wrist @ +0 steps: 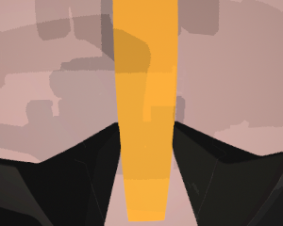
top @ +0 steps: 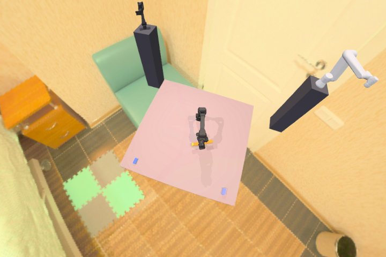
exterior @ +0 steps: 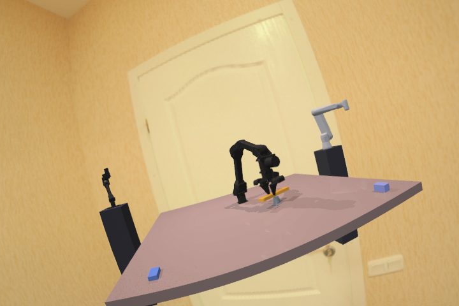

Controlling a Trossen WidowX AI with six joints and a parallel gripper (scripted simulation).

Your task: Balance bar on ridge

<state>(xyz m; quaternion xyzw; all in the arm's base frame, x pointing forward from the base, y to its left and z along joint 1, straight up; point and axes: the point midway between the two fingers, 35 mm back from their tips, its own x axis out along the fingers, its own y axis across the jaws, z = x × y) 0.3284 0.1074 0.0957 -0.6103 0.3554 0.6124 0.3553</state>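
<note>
The yellow bar lies 1 cm behind my gripper tip and 2 cm to the left of it.
</note>
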